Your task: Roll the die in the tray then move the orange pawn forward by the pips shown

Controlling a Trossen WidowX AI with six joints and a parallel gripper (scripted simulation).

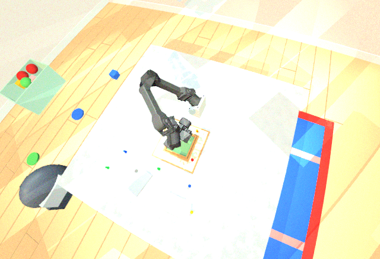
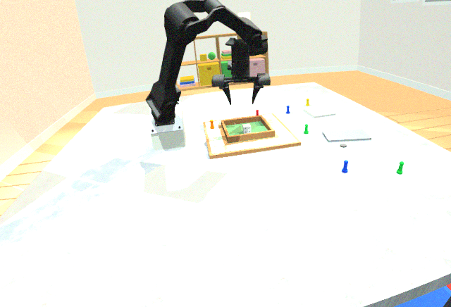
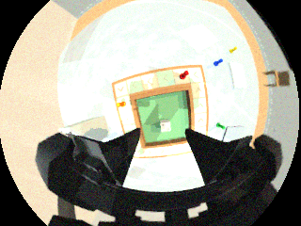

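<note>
Now: the orange pawn 10 cm behind my gripper tip, 5 cm to the left of it and 8 cm below it. The rest, counted from my gripper tip: white die (1 cm ahead, 2 cm to the right, 8 cm below); then green-floored tray (1 cm ahead, 1 cm to the right, 10 cm below); then red pawn (8 cm ahead, 10 cm to the left, 8 cm below).
</note>
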